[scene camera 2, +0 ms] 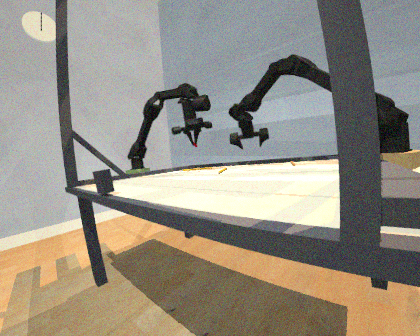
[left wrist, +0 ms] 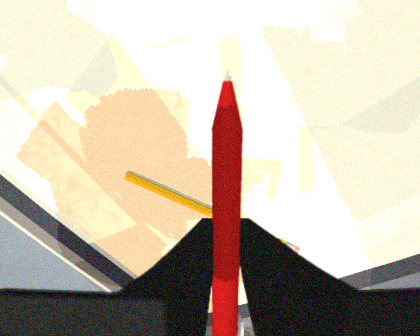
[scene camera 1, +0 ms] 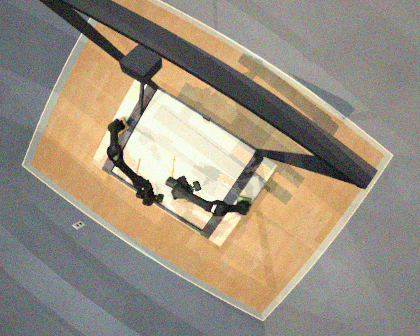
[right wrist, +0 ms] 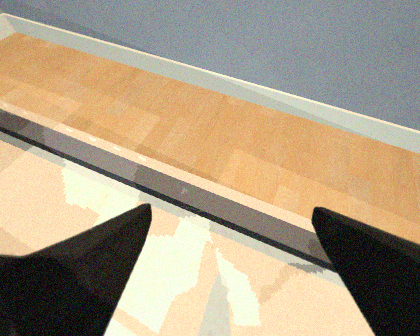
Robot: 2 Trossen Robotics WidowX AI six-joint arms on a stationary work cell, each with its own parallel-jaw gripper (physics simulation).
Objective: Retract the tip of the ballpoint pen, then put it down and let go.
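Places are measured from the left arm's base along level axes (x ahead, y left, z up), in millimetres.
Pixels of known places: left gripper, fingertip midpoint: (scene camera 2: 194, 145) (left wrist: 225, 228); right gripper, fingertip midpoint: (scene camera 2: 251, 147) (right wrist: 231, 212); left arm's base, link origin: (scene camera 2: 137, 168) (scene camera 1: 243, 204); right arm's base, link origin: (scene camera 2: 390, 152) (scene camera 1: 120, 125).
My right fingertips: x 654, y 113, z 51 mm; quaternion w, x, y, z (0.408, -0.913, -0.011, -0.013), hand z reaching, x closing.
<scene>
Ahead of a thing's pixels: the offset from my right fingertips to its middle. Level surfaces: height alone.
A red ballpoint pen @[262 mm back, 142 mm right, 46 mm up] (left wrist: 227, 175) (scene camera 2: 195, 145) is held between the fingers of my left gripper (left wrist: 225, 228) (scene camera 2: 194, 142). In the left wrist view it points up the picture, with a small silver tip at its tapered end; its other end runs out of the bottom of the view. The left gripper is shut on the pen and hangs above the white tabletop @[89 mm down] (scene camera 2: 250, 200). My right gripper (right wrist: 231, 212) (scene camera 2: 251, 146) is open and empty, above the tabletop near its edge. In scene camera 1 the pen cannot be made out.
A yellow pencil @[96 mm back, 265 mm right, 86 mm down] (scene camera 1: 174, 166) (scene camera 2: 222, 171) and a thin orange stick @[175 mm ahead, 188 mm right, 86 mm down] (scene camera 1: 139, 165) (scene camera 2: 293, 163) lie on the tabletop. Another yellow stick @[311 mm back, 40 mm right, 86 mm down] (left wrist: 167, 192) lies below the left gripper. A dark frame rail (right wrist: 175, 192) runs along the table edge. Dark posts (scene camera 2: 357, 125) rise from the frame.
</scene>
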